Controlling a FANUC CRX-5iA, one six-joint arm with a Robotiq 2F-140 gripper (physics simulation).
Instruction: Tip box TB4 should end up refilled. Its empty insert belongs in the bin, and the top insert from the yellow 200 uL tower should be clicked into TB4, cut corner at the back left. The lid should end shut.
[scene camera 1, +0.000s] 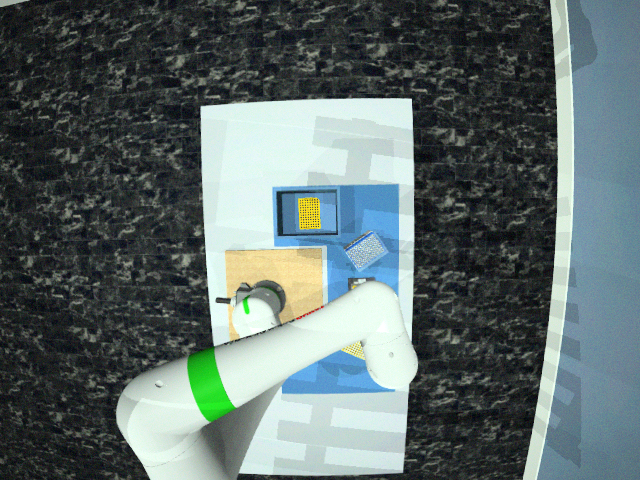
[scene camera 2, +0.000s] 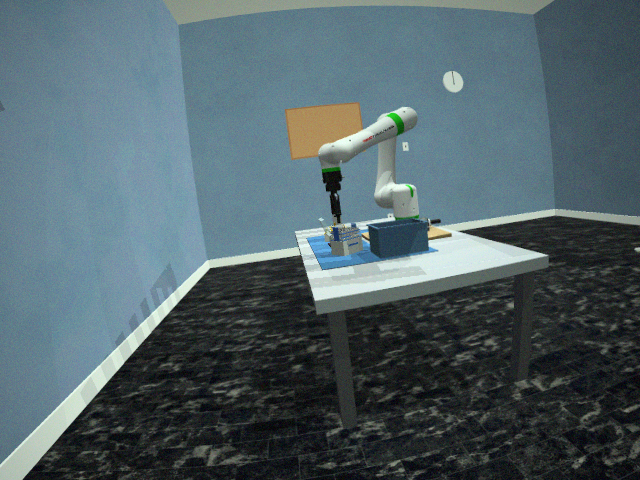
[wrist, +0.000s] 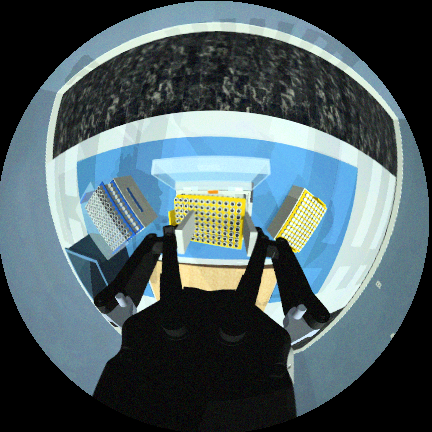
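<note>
Tip box TB4 (wrist: 235, 191) is in the middle of the wrist view, its clear lid (wrist: 210, 167) standing open behind it. A yellow insert (wrist: 220, 220) lies slightly askew and tilted over the box; whether any side is clicked in cannot be told. My gripper (wrist: 218, 220) (scene camera 2: 338, 219) has its fingers partly apart above this insert. The left pad overlaps the insert's top and the right pad is near its right edge, so they do not clasp it. The yellow tower (wrist: 302, 220) (scene camera 1: 354, 351) stands to the right. Another yellow insert (scene camera 1: 309, 212) lies in the blue bin (scene camera 1: 286, 211) (scene camera 2: 398, 238).
A blue-edged tip rack tower (wrist: 112, 215) (scene camera 1: 366, 250) (scene camera 2: 347, 242) stands left of TB4 in the wrist view, close to the bin. A wooden board (scene camera 1: 305, 263) (wrist: 210, 272) lies beside the blue mat (scene camera 1: 379, 206). The arm hides TB4 in scene camera 1.
</note>
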